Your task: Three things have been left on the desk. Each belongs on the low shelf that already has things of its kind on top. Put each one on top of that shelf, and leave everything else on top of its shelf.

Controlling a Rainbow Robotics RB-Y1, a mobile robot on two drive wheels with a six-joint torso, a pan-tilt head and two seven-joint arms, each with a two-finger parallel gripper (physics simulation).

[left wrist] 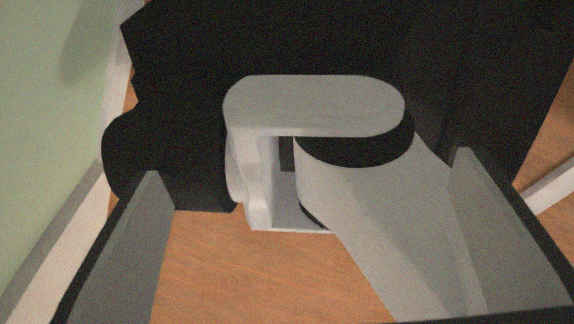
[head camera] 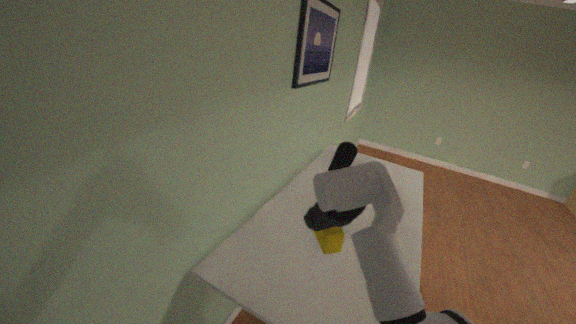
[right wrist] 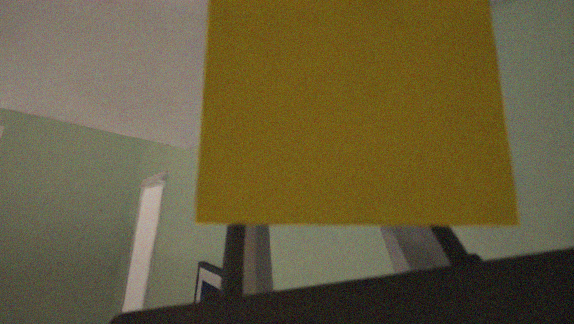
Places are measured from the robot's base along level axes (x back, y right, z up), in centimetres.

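Pixels of known places: left gripper, between the fingertips: (left wrist: 305, 178).
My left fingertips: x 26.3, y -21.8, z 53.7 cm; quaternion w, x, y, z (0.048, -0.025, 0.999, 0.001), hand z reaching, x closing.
Note:
Behind a point stands the place of what it marks.
A yellow block-like object (head camera: 331, 241) {x -33.0, y 16.3, z 105.9 cm} (right wrist: 352, 115) {x -33.1, y 17.0, z 106.4 cm} is held by my right gripper (head camera: 328, 228) {x -40.4, y 16.0, z 105.5 cm} (right wrist: 334, 245), which is shut on it. In the head camera it appears over the pale desk top (head camera: 270, 260) {x -55.4, y 3.6, z 72.1 cm}; its height above the top is hard to tell. In the right wrist view the yellow face covers most of the middle and hides the fingertips. My left gripper (left wrist: 305, 178) {x 26.3, y -21.8, z 53.7 cm} is open and empty, with its fingers wide apart over the floor and parts of the robot's own body. The low shelves and the things of the same kind do not show in these views.
A green wall (head camera: 125, 125) {x -40.5, y -32.0, z 128.7 cm} runs along the desk's left side, with a framed picture (head camera: 318, 42) {x -131.8, y 22.5, z 149.9 cm} and a narrow white window (head camera: 364, 60) {x -274.7, y 101.5, z 140.1 cm}. Brown wooden floor (head camera: 480, 250) {x -127.0, y 204.9, z 0.1 cm} lies right of the desk. The robot's dark base (left wrist: 325, 40) {x 26.3, y -11.3, z 17.0 cm} fills the upper left wrist view.

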